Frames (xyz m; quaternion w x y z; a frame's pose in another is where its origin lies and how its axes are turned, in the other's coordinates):
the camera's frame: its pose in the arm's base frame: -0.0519 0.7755 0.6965 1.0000 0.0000 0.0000 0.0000
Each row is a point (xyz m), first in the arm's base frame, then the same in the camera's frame.
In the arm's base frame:
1: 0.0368 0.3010 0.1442
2: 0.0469 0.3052 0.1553
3: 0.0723 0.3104 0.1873
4: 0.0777 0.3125 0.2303
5: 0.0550 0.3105 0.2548
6: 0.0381 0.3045 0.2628
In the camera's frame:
1: 0.0887 -0.4745 -0.5523
2: 0.0988 -0.4703 -0.5412
3: 0.1242 -0.4651 -0.5092
4: 0.1296 -0.4630 -0.4662
5: 0.1069 -0.4650 -0.4417
6: 0.0900 -0.4710 -0.4337

